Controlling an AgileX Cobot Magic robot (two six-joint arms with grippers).
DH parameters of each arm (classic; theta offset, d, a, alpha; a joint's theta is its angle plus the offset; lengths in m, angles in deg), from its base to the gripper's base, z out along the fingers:
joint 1: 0 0.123 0 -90
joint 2: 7.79 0 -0.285 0
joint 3: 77.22 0 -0.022 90
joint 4: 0 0.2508 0 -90
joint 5: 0 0 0.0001 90
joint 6: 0 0.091 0 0
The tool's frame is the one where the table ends.
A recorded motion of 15 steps. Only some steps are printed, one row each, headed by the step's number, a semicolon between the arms.
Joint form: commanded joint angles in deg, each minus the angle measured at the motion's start. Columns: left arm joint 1, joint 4, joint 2, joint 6, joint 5, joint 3; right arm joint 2, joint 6, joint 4, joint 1, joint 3, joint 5.
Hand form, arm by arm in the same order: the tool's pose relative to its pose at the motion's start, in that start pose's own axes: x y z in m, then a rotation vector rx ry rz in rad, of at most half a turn. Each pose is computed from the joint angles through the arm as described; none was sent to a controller.
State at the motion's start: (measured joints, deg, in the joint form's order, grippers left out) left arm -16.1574 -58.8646 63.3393 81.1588 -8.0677 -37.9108; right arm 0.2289 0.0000 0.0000 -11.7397 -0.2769 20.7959
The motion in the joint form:
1: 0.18 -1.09 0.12 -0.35 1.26 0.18; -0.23 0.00 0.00 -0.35 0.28 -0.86
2: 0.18 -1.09 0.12 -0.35 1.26 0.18; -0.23 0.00 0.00 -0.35 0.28 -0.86
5: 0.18 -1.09 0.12 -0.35 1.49 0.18; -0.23 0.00 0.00 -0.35 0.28 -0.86
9: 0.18 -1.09 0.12 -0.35 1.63 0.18; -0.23 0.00 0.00 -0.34 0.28 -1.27
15: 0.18 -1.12 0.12 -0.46 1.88 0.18; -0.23 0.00 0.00 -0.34 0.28 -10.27
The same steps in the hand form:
1: 0.0021 -0.0019 0.0005 0.0205 0.0119 -0.0253; 0.0000 -0.0003 0.0002 0.0059 -0.0141 0.0016
2: 0.0021 -0.0019 0.0005 0.0205 0.0119 -0.0253; 0.0000 -0.0003 0.0002 0.0059 -0.0141 0.0016
5: 0.0022 -0.0022 0.0005 0.0245 0.0125 -0.0253; 0.0000 -0.0003 0.0002 0.0059 -0.0141 0.0016
9: 0.0022 -0.0025 0.0005 0.0269 0.0129 -0.0253; -0.0006 -0.0003 0.0002 0.0057 -0.0213 0.0016
15: 0.0023 -0.0029 0.0005 0.0312 0.0136 -0.0278; -0.0148 -0.0003 -0.0012 0.0058 -0.1784 0.0011

